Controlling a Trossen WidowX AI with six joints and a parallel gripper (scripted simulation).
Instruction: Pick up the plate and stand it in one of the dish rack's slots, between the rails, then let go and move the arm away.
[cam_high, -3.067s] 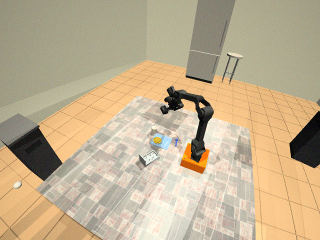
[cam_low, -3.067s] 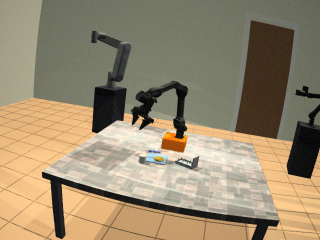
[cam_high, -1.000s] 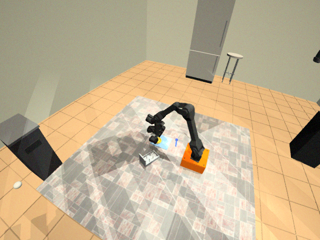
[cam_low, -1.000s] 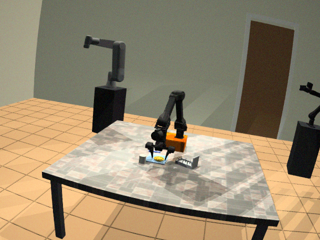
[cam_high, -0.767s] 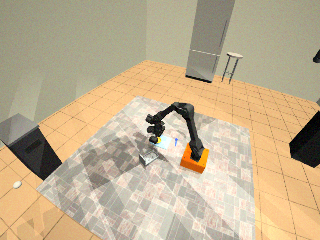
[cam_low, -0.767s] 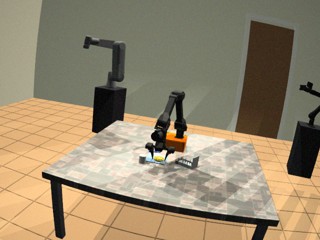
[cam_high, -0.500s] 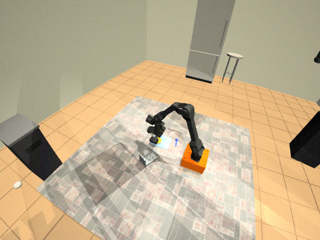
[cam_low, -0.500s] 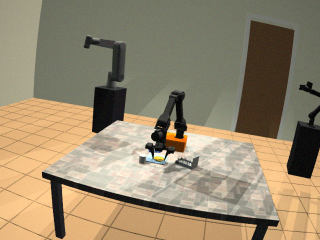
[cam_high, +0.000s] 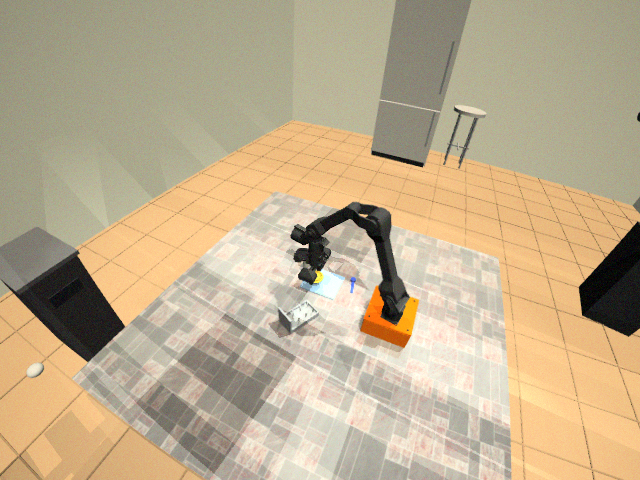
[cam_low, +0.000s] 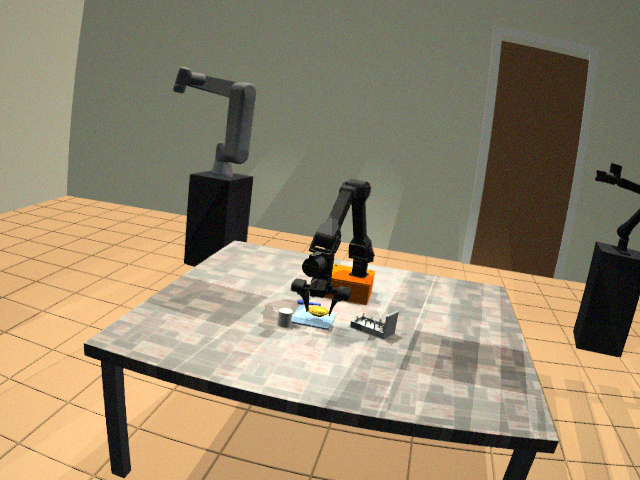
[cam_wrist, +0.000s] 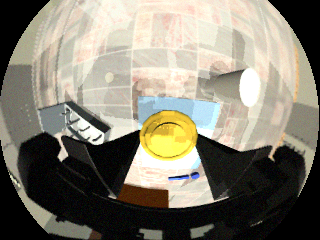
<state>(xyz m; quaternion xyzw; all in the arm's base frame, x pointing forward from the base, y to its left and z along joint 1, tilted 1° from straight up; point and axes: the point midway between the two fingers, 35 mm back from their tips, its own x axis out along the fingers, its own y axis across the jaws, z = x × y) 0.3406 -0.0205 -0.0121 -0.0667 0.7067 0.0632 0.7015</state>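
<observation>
The light blue mat lies 30 mm behind my gripper tip, 20 mm to the right of it and 30 mm below it. Round my gripper tip: blue spoon (130 mm behind, 90 mm to the right, 30 mm below); then yellow plate (10 mm above); then cup (90 mm ahead, 80 mm to the right, 10 mm below).
</observation>
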